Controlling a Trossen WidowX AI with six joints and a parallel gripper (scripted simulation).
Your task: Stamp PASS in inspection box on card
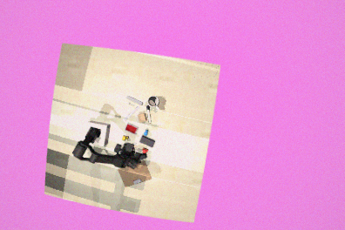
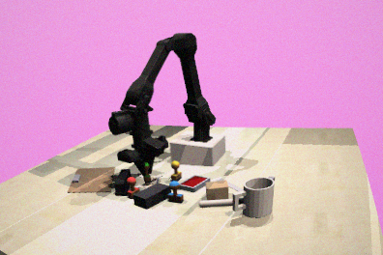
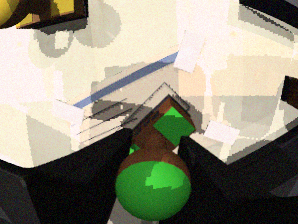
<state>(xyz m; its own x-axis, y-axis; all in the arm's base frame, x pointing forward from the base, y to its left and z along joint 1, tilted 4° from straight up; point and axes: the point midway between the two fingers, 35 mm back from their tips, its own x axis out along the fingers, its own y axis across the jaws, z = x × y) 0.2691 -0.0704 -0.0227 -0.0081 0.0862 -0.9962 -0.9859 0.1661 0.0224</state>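
Now: gripper tip 3 cm above the white card and 1 cm past it. From my gripper tip the other things lie so: red-knobbed stamp 11 cm ahead, 2 cm to the left, 1 cm below; then green-knobbed stamp right at my gripper tip; then yellow-knobbed stamp 7 cm to the left, 6 cm behind, 1 cm below.
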